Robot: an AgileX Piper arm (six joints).
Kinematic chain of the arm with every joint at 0, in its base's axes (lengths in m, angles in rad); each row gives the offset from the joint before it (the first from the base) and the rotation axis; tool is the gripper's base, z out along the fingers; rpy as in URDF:
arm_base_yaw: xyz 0 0 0.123 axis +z
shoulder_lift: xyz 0 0 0 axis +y
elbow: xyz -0.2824 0 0.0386 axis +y
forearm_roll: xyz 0.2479 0 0.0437 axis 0.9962 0 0.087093
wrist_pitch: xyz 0 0 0 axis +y
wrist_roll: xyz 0.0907 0 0.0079 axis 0.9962 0 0.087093
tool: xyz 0 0 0 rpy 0 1.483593 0
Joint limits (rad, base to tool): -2.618..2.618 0..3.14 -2.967..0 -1.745..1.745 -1.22..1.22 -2.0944..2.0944
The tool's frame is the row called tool.
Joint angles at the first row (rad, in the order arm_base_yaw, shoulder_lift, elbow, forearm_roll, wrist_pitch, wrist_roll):
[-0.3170 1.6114 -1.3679 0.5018 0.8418 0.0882]
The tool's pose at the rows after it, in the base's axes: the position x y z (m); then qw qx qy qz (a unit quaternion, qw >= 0):
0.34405 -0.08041 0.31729 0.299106 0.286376 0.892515 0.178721
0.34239 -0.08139 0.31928 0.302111 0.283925 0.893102 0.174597
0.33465 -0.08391 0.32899 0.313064 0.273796 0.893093 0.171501
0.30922 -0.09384 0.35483 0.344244 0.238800 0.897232 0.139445
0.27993 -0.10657 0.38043 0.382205 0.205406 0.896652 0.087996
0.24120 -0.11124 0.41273 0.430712 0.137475 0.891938 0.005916
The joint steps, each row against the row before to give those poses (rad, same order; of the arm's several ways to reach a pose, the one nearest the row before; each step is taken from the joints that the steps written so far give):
[0.0000 0.0000 0.0000 -0.0283 -0.0047 -0.0001]
[-0.0029 -0.0064 0.0000 -0.0074 0.0010 -0.0034]
[-0.0164 -0.0294 0.0000 0.0063 0.0153 -0.0302]
[-0.0543 -0.0856 0.0001 -0.0219 0.0422 -0.0923]
[-0.0713 -0.0896 -0.0001 -0.0331 0.0232 -0.1063]
[-0.0732 -0.1210 0.0001 -0.0346 0.0130 -0.1820]

